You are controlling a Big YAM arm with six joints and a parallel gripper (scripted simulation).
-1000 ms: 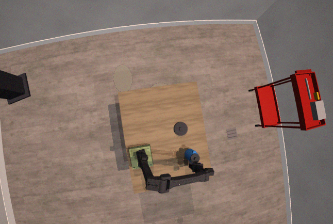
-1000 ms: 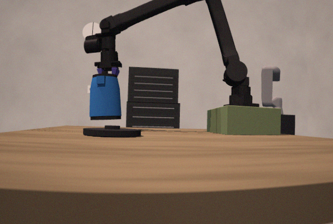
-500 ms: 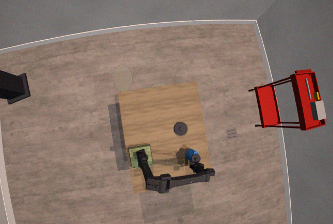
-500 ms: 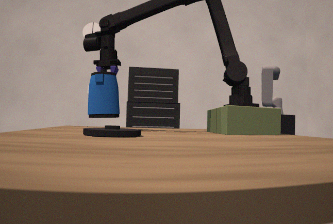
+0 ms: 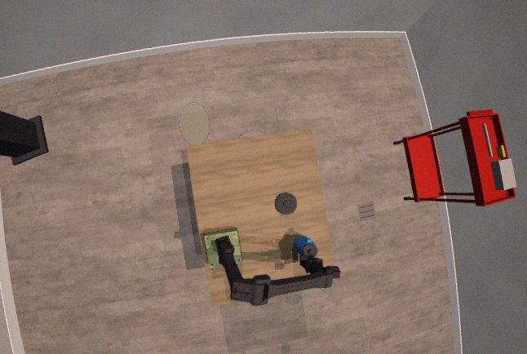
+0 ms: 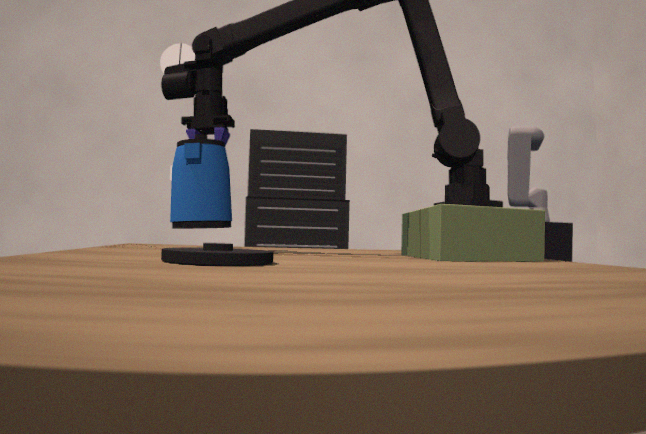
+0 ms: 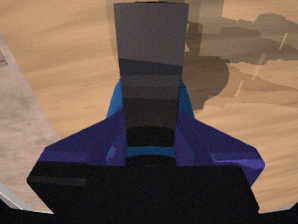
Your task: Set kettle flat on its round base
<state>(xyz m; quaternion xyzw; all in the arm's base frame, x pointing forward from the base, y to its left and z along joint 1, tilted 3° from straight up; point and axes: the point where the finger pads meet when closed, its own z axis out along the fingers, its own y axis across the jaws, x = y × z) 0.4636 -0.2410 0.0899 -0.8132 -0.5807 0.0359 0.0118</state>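
The blue kettle is 10 mm ahead of my hand, 30 mm to the left of it and 50 mm below it. From my hand the other things lie so: round black base (20 mm ahead, 350 mm to the left, 170 mm below).
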